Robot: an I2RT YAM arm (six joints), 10 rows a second.
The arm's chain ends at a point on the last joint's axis. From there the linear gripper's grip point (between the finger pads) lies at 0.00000 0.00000 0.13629 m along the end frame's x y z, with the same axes.
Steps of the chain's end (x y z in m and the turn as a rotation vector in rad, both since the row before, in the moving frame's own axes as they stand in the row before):
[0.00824 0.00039 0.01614 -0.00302 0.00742 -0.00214]
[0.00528 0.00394 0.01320 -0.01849 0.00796 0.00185]
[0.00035 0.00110 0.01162 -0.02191 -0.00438 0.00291]
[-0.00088 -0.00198 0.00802 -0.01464 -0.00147 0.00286]
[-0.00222 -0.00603 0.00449 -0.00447 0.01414 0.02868]
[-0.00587 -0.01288 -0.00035 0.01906 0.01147 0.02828]
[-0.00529 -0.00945 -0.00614 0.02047 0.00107 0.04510]
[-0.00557 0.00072 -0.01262 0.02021 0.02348 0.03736]
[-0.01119 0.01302 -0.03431 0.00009 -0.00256 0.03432]
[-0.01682 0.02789 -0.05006 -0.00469 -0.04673 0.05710]
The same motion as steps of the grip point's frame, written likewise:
[0.00925 0.00080 0.01614 -0.00302 0.00742 -0.00214]
[0.00636 0.00646 0.01317 -0.01849 0.00796 0.00185]
[-0.00025 0.00408 0.01159 -0.02191 -0.00438 0.00291]
[-0.00108 0.00001 0.00801 -0.01464 -0.00147 0.00286]
[-0.00030 -0.00539 0.00448 -0.00447 0.01414 0.02868]
[-0.00427 -0.01546 -0.00038 0.01906 0.01147 0.02828]
[-0.00508 -0.01224 -0.00617 0.02047 0.00107 0.04510]
[-0.00232 -0.00197 -0.01269 0.02021 0.02348 0.03736]
[-0.01154 0.01300 -0.03431 0.00009 -0.00256 0.03432]
[-0.02320 0.02835 -0.05021 -0.00469 -0.04673 0.05710]

